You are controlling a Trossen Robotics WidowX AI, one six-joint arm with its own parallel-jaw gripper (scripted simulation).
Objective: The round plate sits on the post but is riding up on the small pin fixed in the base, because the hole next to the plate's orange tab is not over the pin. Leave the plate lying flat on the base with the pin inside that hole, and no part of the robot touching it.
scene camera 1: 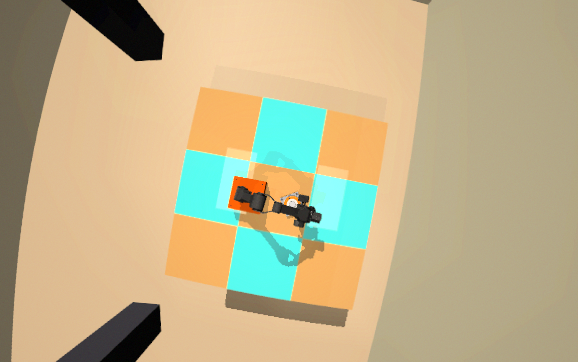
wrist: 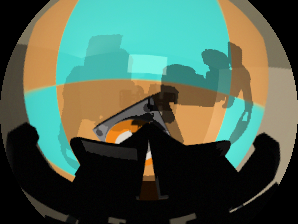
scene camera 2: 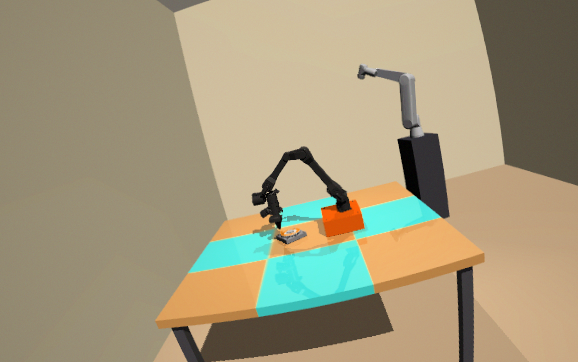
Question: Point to a round plate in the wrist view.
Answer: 123,129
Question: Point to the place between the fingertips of the gripper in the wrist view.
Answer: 149,126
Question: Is the gripper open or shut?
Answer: Shut.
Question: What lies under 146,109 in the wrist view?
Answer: A grey base.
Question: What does the gripper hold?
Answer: Nothing.
